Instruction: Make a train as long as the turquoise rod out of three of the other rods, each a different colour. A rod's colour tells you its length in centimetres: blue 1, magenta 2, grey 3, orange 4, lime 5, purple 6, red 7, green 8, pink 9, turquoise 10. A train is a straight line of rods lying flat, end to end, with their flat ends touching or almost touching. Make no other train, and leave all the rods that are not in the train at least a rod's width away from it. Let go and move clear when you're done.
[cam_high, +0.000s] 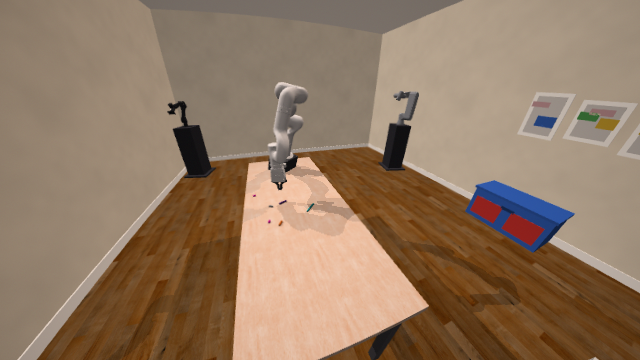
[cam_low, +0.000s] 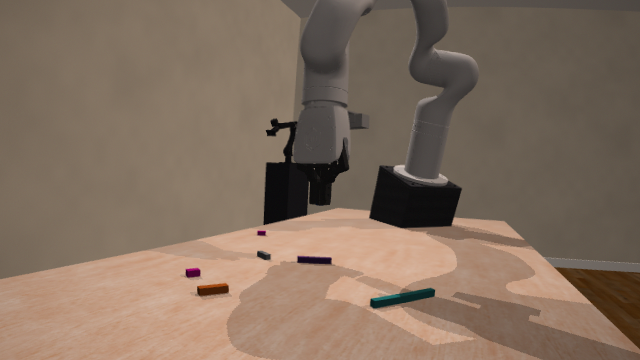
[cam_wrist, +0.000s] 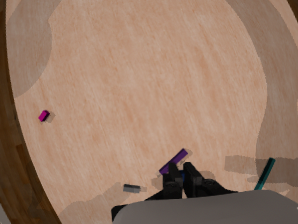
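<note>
My hand is 20 mm short of the purple rod, 10 mm to the right of it and 120 mm above it. From my hand the other things lie so: turquoise rod 100 mm ahead, 210 mm to the left, 120 mm below; then grey rod 70 mm ahead, 70 mm to the right, 120 mm below; then blue rod 20 mm below.
</note>
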